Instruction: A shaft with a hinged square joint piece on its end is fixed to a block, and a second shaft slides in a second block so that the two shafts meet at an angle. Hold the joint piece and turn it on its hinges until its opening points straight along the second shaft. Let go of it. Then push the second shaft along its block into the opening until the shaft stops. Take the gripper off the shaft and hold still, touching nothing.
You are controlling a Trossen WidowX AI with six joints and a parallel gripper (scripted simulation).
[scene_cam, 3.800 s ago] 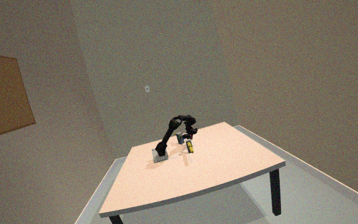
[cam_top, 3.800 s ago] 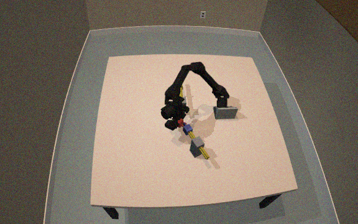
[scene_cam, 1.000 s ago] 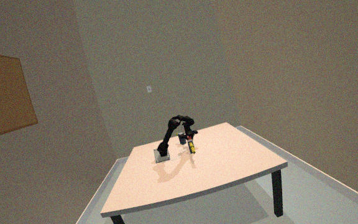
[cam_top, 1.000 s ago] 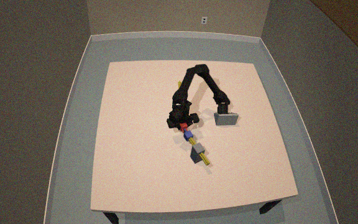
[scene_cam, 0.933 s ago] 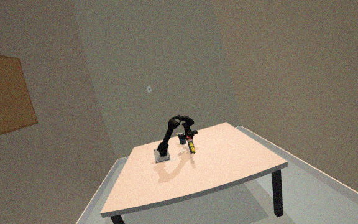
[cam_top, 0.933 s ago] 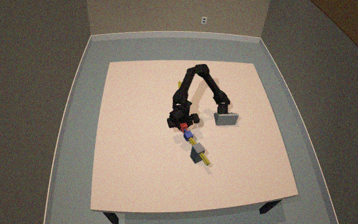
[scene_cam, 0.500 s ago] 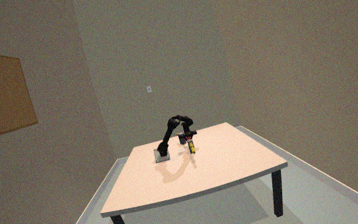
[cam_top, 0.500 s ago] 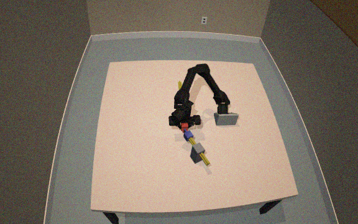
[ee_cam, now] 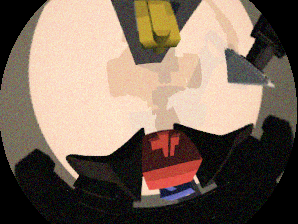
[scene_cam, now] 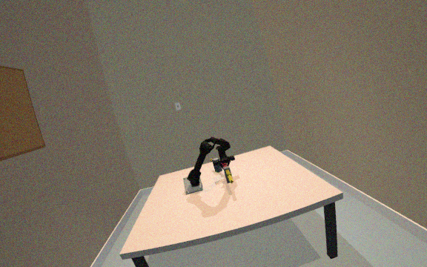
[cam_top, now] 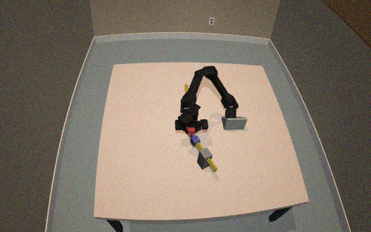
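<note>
My gripper tip is 20 mm to the right of the red joint piece and 40 mm below it.
</note>
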